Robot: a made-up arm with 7 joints.
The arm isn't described. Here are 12 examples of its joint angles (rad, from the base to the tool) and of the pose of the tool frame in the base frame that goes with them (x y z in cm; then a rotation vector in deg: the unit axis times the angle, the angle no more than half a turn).
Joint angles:
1: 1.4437 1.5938 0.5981 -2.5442 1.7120 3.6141 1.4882
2: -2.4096 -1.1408 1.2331 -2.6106 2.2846 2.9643 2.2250
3: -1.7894 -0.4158 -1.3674 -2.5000 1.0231 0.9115 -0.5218
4: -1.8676 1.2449 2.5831 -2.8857 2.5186 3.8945 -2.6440
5: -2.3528 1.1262 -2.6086 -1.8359 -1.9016 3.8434 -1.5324
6: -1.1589 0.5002 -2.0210 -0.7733 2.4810 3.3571 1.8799
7: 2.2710 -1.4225 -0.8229 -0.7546 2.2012 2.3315 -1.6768
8: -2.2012 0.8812 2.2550 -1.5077 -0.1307 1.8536 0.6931
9: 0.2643 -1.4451 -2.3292 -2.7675 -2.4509 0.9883 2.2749
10: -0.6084 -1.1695 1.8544 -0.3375 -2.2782 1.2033 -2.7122
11: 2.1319 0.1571 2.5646 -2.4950 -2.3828 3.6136 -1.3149
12: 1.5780 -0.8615 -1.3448 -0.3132 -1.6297 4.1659 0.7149
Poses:
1: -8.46 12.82 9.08 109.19 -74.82 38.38
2: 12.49 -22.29 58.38 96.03 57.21 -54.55
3: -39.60 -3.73 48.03 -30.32 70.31 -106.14
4: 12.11 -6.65 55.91 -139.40 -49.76 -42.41
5: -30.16 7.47 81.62 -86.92 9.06 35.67
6: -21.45 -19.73 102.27 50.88 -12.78 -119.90
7: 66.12 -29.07 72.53 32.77 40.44 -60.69
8: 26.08 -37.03 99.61 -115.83 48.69 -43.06
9: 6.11 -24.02 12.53 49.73 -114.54 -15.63
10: -53.20 56.06 72.24 37.90 17.51 -27.59
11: 5.39 -27.18 55.83 65.45 132.70 -14.91
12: 9.57 -41.57 88.00 -3.27 16.07 150.72
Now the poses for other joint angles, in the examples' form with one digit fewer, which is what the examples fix.
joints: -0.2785 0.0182 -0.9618 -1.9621 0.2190 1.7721 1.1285
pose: 18.4 -54.1 66.6 -57.9 157.2 15.8
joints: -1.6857 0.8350 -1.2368 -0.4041 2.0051 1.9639 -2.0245
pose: -29.4 -58.3 92.1 103.4 -0.6 32.3
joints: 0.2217 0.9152 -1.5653 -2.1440 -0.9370 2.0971 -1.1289
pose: 29.4 -48.8 49.3 108.3 22.5 -123.4
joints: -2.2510 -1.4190 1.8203 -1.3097 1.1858 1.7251 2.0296
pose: 75.3 10.8 38.4 63.9 -159.1 8.0
